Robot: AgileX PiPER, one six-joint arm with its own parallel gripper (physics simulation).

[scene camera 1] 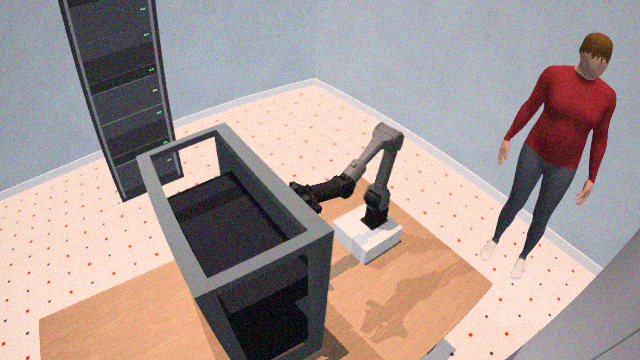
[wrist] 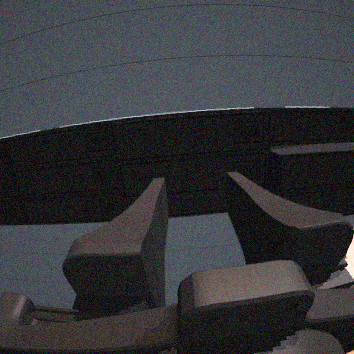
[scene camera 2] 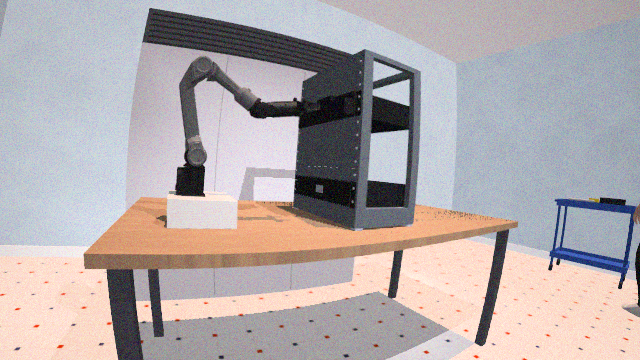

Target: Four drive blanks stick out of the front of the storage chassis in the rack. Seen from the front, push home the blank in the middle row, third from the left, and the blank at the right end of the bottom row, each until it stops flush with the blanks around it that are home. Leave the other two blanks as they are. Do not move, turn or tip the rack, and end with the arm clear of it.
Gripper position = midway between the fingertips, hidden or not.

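Observation:
Rack [scene camera 1: 256,257] visible, also in scene camera 2: rack [scene camera 2: 338,135]. My gripper [wrist: 195,189] visible too.

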